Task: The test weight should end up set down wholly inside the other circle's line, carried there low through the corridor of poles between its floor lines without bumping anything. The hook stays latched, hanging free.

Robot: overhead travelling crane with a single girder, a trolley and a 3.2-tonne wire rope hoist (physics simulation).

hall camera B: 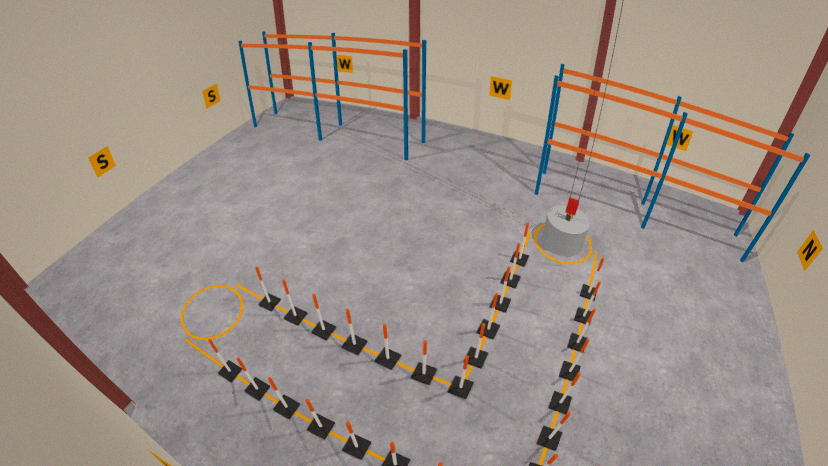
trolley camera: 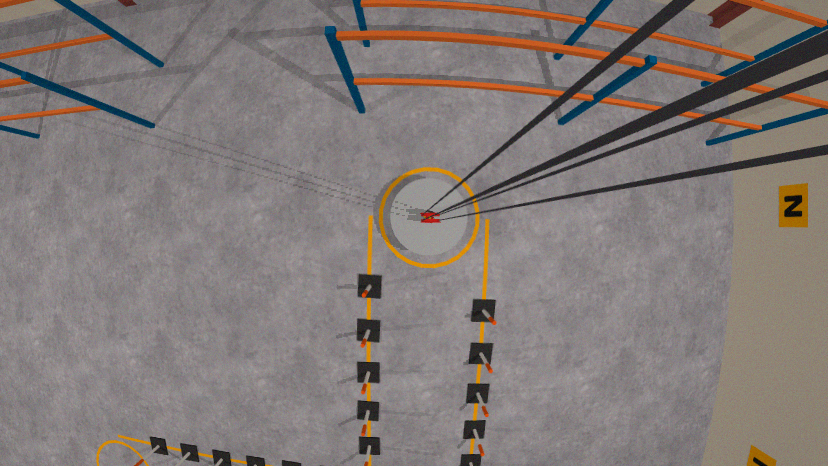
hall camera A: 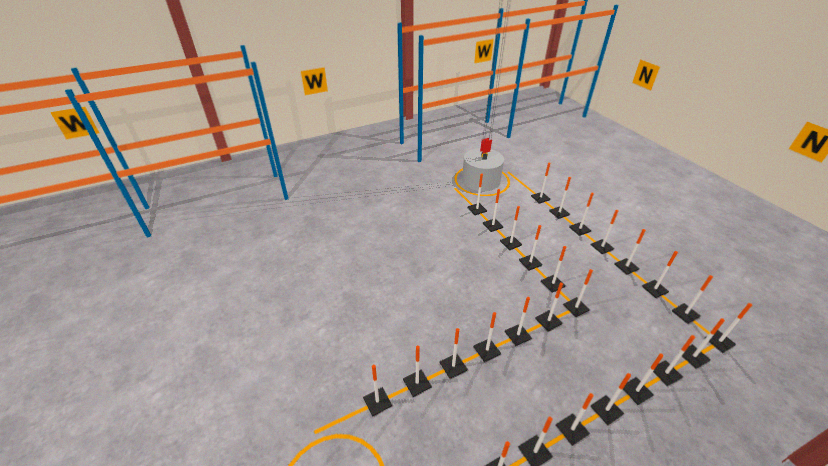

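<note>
The test weight (hall camera A: 483, 173) (hall camera B: 564, 236) (trolley camera: 413, 232), a grey cylinder, is upright inside the yellow line of its circle (hall camera A: 509, 182) (hall camera B: 591, 247) (trolley camera: 429, 266). I cannot tell a gap under it. My hook (hall camera A: 484, 155) (hall camera B: 570, 216), below the red block (hall camera A: 486, 144) (hall camera B: 572, 206) (trolley camera: 429, 217), is at the middle of the weight's top and looks shut on its lug. The trolley view hides the hook under the block. The other circle (hall camera A: 337, 436) (hall camera B: 212, 285) (trolley camera: 118, 441) lies at the corridor's far end; hall camera A and the trolley view cut it off.
Red-and-white poles on black bases (hall camera A: 511, 242) (hall camera B: 500, 303) (trolley camera: 368, 330) line both sides of an L-shaped corridor along yellow floor lines (hall camera A: 350, 415) (hall camera B: 199, 349) (trolley camera: 370, 248). A blue and orange rack (hall camera A: 420, 98) (hall camera B: 664, 170) (trolley camera: 345, 69) stands behind the weight; another rack (hall camera A: 276, 144) (hall camera B: 406, 104) stands along the W wall.
</note>
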